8 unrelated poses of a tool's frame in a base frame.
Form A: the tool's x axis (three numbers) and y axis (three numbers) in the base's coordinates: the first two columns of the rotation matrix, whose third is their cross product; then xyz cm.
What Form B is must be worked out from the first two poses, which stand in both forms.
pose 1, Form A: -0.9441 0.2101 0.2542 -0.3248 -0.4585 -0.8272 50.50 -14.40 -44.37
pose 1, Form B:
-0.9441 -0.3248 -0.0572 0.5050
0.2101 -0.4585 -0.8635 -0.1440
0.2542 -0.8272 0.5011 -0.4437
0 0 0 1

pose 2, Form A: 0.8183 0.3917 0.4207 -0.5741 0.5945 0.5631 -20.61 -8.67 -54.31
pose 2, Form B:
0.8183 -0.5741 -0.0295 -0.2061
0.3917 0.5945 -0.7023 -0.0867
0.4207 0.5631 0.7114 -0.5431
0 0 0 1

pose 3, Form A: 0.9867 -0.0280 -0.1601 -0.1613 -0.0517 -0.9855 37.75 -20.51 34.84
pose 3, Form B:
0.9867 -0.1613 0.0193 0.3775
-0.0280 -0.0517 0.9982 -0.2051
-0.1601 -0.9855 -0.0555 0.3484
0 0 0 1

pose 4, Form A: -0.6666 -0.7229 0.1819 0.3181 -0.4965 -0.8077 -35.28 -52.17 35.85
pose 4, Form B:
-0.6666 0.3181 0.6742 -0.3528
-0.7229 -0.4965 -0.4806 -0.5217
0.1819 -0.8077 0.5609 0.3585
0 0 0 1

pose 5, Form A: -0.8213 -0.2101 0.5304 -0.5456 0.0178 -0.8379 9.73 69.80 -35.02
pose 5, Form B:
-0.8213 -0.5456 0.1666 0.0973
-0.2101 0.0178 -0.9776 0.6980
0.5304 -0.8379 -0.1292 -0.3502
0 0 0 1

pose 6, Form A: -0.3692 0.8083 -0.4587 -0.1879 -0.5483 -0.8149 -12.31 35.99 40.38
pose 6, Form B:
-0.3692 -0.1879 -0.9102 -0.1231
0.8083 -0.5483 -0.2147 0.3599
-0.4587 -0.8149 0.3543 0.4038
0 0 0 1

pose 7, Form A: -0.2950 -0.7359 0.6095 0.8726 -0.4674 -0.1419 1.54 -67.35 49.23
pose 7, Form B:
-0.2950 0.8726 0.3893 0.0154
-0.7359 -0.4674 0.4900 -0.6735
0.6095 -0.1419 0.7800 0.4923
0 0 0 1

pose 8, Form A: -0.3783 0.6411 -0.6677 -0.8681 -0.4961 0.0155 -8.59 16.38 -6.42
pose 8, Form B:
-0.3783 -0.8681 -0.3213 -0.0859
0.6411 -0.4961 0.5855 0.1638
-0.6677 0.0155 0.7442 -0.0642
0 0 0 1

